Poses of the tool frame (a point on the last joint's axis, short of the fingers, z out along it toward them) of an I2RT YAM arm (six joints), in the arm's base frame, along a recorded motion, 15 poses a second.
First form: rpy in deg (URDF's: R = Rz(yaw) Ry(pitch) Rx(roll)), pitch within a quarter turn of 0, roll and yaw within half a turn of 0; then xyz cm.
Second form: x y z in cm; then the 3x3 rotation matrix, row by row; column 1 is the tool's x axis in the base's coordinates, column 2 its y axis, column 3 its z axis. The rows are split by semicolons. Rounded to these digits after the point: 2 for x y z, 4 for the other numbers.
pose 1, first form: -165.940 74.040 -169.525 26.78 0.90 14.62
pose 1, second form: 26.78 0.90 14.62; -0.2704 0.0533 0.9613; -0.0500 0.9963 -0.0693; -0.9615 -0.0668 -0.2667
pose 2, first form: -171.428 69.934 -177.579 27.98 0.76 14.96
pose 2, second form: 27.98 0.76 14.96; -0.3428 0.0981 0.9343; -0.0145 0.9939 -0.1097; -0.9393 -0.0511 -0.3393
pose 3, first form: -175.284 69.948 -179.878 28.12 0.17 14.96
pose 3, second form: 28.12 0.17 14.96; -0.3429 0.0751 0.9364; -0.0007 0.9968 -0.0802; -0.9394 -0.0282 -0.3417
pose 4, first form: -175.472 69.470 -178.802 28.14 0.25 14.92
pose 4, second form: 28.14 0.25 14.92; -0.3506 0.0531 0.9350; -0.0073 0.9982 -0.0594; -0.9365 -0.0277 -0.3496
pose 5, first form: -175.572 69.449 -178.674 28.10 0.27 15.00
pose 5, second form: 28.10 0.27 15.00; -0.3509 0.0492 0.9351; -0.0081 0.9984 -0.0556; -0.9364 -0.0271 -0.3500
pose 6, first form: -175.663 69.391 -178.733 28.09 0.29 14.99
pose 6, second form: 28.09 0.29 14.99; -0.3519 0.0487 0.9348; -0.0078 0.9985 -0.0550; -0.9360 -0.0266 -0.3510
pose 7, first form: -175.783 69.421 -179.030 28.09 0.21 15.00
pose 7, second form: 28.09 0.21 15.00; -0.3514 0.0519 0.9348; -0.0060 0.9983 -0.0577; -0.9362 -0.0258 -0.3505
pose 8, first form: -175.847 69.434 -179.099 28.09 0.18 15.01
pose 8, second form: 28.09 0.18 15.01; -0.3512 0.0521 0.9348; -0.0055 0.9983 -0.0577; -0.9363 -0.0254 -0.3504
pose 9, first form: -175.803 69.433 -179.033 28.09 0.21 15.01
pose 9, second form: 28.09 0.21 15.01; -0.3513 0.0517 0.9349; -0.0059 0.9983 -0.0574; -0.9363 -0.0257 -0.3504
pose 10, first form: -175.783 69.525 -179.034 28.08 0.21 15.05
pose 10, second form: 28.08 0.21 15.05; -0.3497 0.0521 0.9354; -0.0059 0.9983 -0.0578; -0.9368 -0.0257 -0.3489
